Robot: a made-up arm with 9 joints. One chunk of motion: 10 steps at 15 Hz.
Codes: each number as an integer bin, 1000 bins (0 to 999) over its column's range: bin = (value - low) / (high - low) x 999, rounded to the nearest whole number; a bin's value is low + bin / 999 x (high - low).
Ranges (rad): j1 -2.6..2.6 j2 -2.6..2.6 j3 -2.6..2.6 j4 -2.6..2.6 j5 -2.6..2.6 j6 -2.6..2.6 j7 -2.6..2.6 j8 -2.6..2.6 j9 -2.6..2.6
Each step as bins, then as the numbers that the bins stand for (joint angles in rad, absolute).
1 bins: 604 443 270 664 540 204 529 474 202
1 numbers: 0.5439 -0.2941 -1.1946 0.8563 0.2108 -1.5381 0.1536 -0.1327 -1.5485
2 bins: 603 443 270 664 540 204 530 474 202
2 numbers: 0.5387 -0.2941 -1.1946 0.8563 0.2108 -1.5381 0.1588 -0.1327 -1.5485
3 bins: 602 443 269 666 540 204 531 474 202
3 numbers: 0.5335 -0.2941 -1.1998 0.8667 0.2108 -1.5381 0.1640 -0.1327 -1.5485
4 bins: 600 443 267 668 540 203 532 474 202
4 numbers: 0.5231 -0.2941 -1.2102 0.8771 0.2108 -1.5433 0.1692 -0.1327 -1.5485
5 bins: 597 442 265 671 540 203 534 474 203
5 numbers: 0.5075 -0.2993 -1.2206 0.8927 0.2108 -1.5433 0.1796 -0.1327 -1.5433
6 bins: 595 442 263 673 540 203 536 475 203
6 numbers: 0.4971 -0.2993 -1.2310 0.9031 0.2108 -1.5433 0.1900 -0.1275 -1.5433
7 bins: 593 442 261 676 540 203 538 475 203
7 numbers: 0.4867 -0.2993 -1.2414 0.9187 0.2108 -1.5433 0.2004 -0.1275 -1.5433
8 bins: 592 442 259 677 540 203 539 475 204
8 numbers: 0.4815 -0.2993 -1.2519 0.9239 0.2108 -1.5433 0.2056 -0.1275 -1.5381
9 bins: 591 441 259 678 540 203 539 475 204
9 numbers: 0.4763 -0.3045 -1.2519 0.9291 0.2108 -1.5433 0.2056 -0.1275 -1.5381
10 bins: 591 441 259 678 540 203 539 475 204
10 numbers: 0.4763 -0.3045 -1.2519 0.9291 0.2108 -1.5433 0.2056 -0.1275 -1.5381
